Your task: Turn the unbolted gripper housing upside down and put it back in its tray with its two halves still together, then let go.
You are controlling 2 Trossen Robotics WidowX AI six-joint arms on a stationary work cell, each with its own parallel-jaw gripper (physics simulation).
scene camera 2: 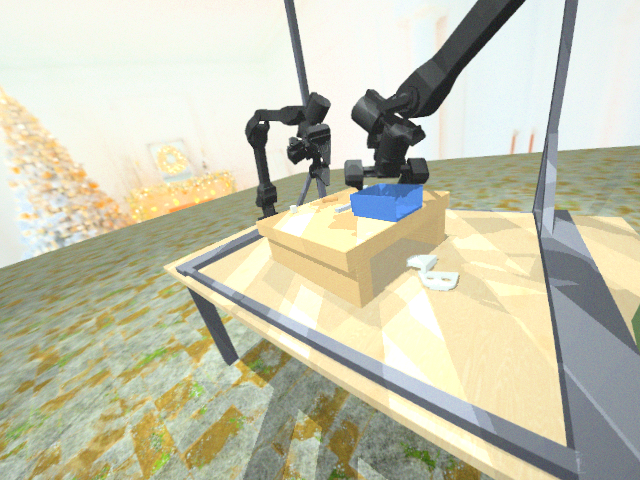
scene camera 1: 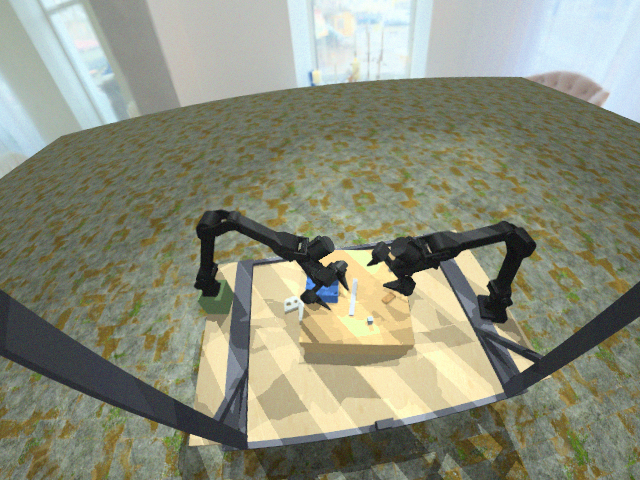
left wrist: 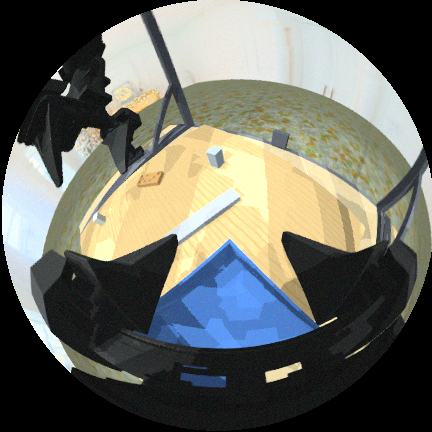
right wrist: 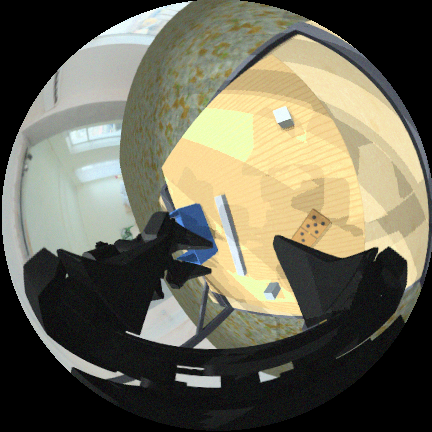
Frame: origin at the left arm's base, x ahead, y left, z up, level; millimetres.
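Where they show: left gripper, between the fingertips: (scene camera 2: 378, 192) (scene camera 1: 339, 300) (left wrist: 230, 238) (right wrist: 211, 259); right gripper, between the fingertips: (scene camera 2: 328, 175) (scene camera 1: 375, 275) (left wrist: 97, 176) (right wrist: 222, 240); left arm's base, origin of its link: (scene camera 1: 211, 289); right arm's base, origin of its link: (scene camera 2: 270, 216) (scene camera 1: 492, 306) (left wrist: 132, 154).
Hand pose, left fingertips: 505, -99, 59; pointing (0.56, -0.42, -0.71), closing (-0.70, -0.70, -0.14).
Note:
Each offset is from my left fingertips to the top centre of the thing, as dx, dy, dz.
Two white housing halves lie apart on the lower table, left of the raised wooden platform in scene camera 1: one with holes {-192, +93, -150} (scene camera 1: 292, 303) (scene camera 2: 441, 280), the other {-134, +51, -132} (scene camera 1: 301, 311) (scene camera 2: 421, 261) close beside it. The blue tray {-61, +62, +24} (scene camera 1: 331, 296) (scene camera 2: 371, 206) (left wrist: 225, 251) (right wrist: 202, 225) stands on the platform; no housing shows on its visible floor. My left gripper (scene camera 1: 337, 299) (scene camera 2: 385, 183) (left wrist: 230, 238) (right wrist: 211, 259) is open and empty above the tray's side. My right gripper (scene camera 1: 376, 274) (scene camera 2: 309, 167) (left wrist: 97, 176) (right wrist: 222, 240) is open and empty, above the platform's other side.
The platform {+60, +54, -29} (scene camera 1: 356, 348) (scene camera 2: 356, 263) also holds a white bar {+49, +28, -18} (scene camera 1: 353, 297) (left wrist: 210, 212) (right wrist: 232, 237), a domino-like block {+170, +15, -20} (scene camera 1: 388, 298) (left wrist: 150, 179) (right wrist: 312, 227) and two small grey blocks {+95, -73, -2} (left wrist: 215, 157) {+198, +140, -9} (right wrist: 283, 117). A green block {-505, +99, -59} (scene camera 1: 216, 299) stands under the left arm's base.

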